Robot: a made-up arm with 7 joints. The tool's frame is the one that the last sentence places.
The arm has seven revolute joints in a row. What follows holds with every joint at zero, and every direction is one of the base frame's.
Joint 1 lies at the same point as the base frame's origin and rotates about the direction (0, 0.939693, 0.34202), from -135 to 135 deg.
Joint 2 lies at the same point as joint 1 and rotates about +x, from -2.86 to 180 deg.
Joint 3 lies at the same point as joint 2 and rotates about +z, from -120 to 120 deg.
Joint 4 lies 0.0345 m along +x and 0.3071 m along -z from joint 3 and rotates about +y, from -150 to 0.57 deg.
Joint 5 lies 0.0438 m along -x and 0.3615 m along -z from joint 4 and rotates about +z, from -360 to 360 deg.
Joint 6 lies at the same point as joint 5 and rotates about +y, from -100 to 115 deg.
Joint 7 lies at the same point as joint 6 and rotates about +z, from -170 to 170 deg.
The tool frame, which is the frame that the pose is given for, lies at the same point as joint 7; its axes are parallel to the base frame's.
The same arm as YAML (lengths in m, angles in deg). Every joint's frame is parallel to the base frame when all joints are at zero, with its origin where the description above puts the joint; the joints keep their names.
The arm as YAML. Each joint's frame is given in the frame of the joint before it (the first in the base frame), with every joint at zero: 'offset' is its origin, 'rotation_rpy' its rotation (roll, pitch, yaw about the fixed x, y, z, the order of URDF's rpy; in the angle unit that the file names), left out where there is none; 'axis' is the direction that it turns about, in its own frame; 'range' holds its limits. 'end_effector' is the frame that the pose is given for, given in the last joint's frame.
length_unit: m
angle_unit: deg
chain:
  - id: joint 1
    offset: [0.0, 0.0, 0.0]
    axis: [0.0, 0.9397, 0.342]
    range: [-135.0, 135.0]
  - id: joint 2
    offset: [0.0, 0.0, 0.0]
    axis: "+x"
    range: [-2.86, 180.0]
  - id: joint 3
    offset: [0.0, 0.0, 0.0]
    axis: "+z"
    range: [-120.0, 120.0]
  - id: joint 4
    offset: [0.0345, 0.0, -0.3071]
    axis: "+y"
    range: [-150.0, 0.57]
  - id: joint 5
    offset: [-0.0438, 0.0, -0.3615]
    axis: "+z"
    range: [-360.0, 360.0]
  - id: joint 6
    offset: [0.0, 0.0, 0.0]
    axis: "+y"
    range: [-100.0, 115.0]
  - id: joint 7
    offset: [0.0, 0.0, 0.0]
    axis: "+z"
    range: [-170.0, 170.0]
end_effector:
  offset: [0.0, 0.0, 0.0]

